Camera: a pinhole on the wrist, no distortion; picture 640 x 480 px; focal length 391.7 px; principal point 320.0 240.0 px. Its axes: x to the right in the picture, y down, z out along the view. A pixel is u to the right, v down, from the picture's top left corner.
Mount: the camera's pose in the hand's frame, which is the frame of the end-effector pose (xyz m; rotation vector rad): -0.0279 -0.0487 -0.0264 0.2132 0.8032 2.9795
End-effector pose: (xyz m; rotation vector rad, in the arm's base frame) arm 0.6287 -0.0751 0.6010 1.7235 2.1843 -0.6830
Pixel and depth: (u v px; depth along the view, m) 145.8 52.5 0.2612
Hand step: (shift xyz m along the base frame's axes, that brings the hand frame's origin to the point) 0.1326 0.0748 -0.1986
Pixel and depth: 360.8 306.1 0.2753
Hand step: 0.0354 -0.1280 -0.2022
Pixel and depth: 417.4 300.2 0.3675
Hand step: 0.0818 -0.2088 -0.2642
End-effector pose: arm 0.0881 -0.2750 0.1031 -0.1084 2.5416 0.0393
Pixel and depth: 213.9 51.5 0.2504
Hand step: -0.0116 0.1744 -0.1410
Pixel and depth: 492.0 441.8 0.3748
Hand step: 0.3459 0.0152 -0.2620
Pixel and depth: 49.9 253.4 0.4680
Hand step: -0.1156 0.1359 -0.4854
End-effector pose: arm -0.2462 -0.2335 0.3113 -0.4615 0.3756 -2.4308
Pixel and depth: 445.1 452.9 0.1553
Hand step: 0.0835 0.0419 0.1413
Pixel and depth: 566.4 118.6 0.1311
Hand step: 0.1286 0.0007 0.0248
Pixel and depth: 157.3 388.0 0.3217
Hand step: 0.0076 -0.1353 0.3008
